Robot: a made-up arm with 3 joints. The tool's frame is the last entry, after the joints. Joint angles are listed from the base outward.
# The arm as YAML. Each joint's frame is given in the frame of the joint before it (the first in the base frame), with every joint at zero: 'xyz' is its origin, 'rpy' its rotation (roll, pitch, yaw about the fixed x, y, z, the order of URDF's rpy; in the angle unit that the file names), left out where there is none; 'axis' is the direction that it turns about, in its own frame. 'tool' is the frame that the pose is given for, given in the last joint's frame.
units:
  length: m
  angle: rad
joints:
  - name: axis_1
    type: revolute
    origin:
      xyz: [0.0, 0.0, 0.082]
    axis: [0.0, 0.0, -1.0]
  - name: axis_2
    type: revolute
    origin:
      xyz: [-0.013, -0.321, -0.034]
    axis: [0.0, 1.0, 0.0]
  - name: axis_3
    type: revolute
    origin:
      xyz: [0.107, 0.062, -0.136]
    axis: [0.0, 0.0, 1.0]
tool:
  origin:
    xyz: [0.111, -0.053, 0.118]
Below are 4 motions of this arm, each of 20 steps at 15 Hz.
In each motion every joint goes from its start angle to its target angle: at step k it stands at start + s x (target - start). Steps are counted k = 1, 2, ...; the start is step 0. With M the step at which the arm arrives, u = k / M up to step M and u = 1 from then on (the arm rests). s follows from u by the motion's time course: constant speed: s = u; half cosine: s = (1 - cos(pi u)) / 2; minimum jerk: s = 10 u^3 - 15 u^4 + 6 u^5.
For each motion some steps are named. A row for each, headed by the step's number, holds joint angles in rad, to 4 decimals.
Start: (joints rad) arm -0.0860 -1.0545 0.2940
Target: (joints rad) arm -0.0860 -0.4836 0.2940
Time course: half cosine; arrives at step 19
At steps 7, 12, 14, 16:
7: -0.0860 -0.8837 0.2940
12: -0.0860 -0.6544 0.2940
14: -0.0860 -0.5757 0.2940
16: -0.0860 -0.5180 0.2940

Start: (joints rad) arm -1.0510 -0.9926 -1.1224
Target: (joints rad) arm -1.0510 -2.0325 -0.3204
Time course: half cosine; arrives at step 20
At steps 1, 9, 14, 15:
1: -1.0510 -0.9990 -1.1175
9: -1.0510 -1.4312 -0.7841
14: -1.0510 -1.8182 -0.4857
15: -1.0510 -1.8802 -0.4379

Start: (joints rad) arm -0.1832 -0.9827 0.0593
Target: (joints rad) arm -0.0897 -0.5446 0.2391
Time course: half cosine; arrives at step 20
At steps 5, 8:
5: -0.1695 -0.9185 0.0856
8: -0.1509 -0.8313 0.1214

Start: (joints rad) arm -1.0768 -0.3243 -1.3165
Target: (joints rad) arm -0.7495 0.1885 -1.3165
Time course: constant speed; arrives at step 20
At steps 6, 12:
6: -0.9786 -0.1705 -1.3165
12: -0.8804 -0.0166 -1.3165

